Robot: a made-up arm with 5 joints. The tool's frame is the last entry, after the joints.
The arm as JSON. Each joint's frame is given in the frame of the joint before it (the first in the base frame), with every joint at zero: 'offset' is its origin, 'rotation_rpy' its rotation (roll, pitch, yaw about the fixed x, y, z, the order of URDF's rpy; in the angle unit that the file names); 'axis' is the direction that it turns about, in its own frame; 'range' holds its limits. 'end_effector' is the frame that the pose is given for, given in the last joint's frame.
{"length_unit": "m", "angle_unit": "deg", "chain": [
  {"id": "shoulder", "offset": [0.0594, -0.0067, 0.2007], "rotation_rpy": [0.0, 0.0, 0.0], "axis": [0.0, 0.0, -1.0], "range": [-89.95, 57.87]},
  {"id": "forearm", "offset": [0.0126, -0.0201, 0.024], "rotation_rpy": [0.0, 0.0, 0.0], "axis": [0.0, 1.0, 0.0], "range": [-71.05, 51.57]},
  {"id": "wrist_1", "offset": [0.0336, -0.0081, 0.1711], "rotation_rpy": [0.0, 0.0, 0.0], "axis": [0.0, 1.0, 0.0], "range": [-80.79, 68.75]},
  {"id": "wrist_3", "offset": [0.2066, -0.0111, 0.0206], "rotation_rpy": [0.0, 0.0, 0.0], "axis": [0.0, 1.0, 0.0], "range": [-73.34, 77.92]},
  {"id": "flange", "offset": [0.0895, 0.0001, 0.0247], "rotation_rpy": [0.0, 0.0, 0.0], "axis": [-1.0, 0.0, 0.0], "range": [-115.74, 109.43]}
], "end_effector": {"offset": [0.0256, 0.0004, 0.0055], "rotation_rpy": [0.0, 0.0, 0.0]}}
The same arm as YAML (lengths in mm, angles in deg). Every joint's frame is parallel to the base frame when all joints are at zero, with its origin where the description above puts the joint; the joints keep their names.
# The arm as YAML. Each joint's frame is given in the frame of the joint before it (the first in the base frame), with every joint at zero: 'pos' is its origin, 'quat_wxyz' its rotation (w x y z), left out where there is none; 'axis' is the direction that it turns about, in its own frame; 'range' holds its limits. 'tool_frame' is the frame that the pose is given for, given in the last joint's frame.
length_unit: mm
angle_unit: deg
joints:
  - joint: shoulder
    pos: [59.4, -6.7, 200.7]
    axis: "-z"
    range: [-89.95, 57.87]
  - joint: forearm
    pos: [12.6, -20.1, 24.0]
    axis: "+y"
    range: [-71.05, 51.57]
  - joint: wrist_1
    pos: [33.6, -8.1, 171.1]
    axis: "+y"
    range: [-80.79, 68.75]
  - joint: wrist_3
    pos: [206.6, -11.1, 20.6]
    axis: "+y"
    range: [-73.34, 77.92]
  - joint: flange
    pos: [89.5, 0.1, 24.7]
    axis: "-x"
    range: [-115.74, 109.43]
tool_frame:
  pos: [25.6, 0.4, 5.5]

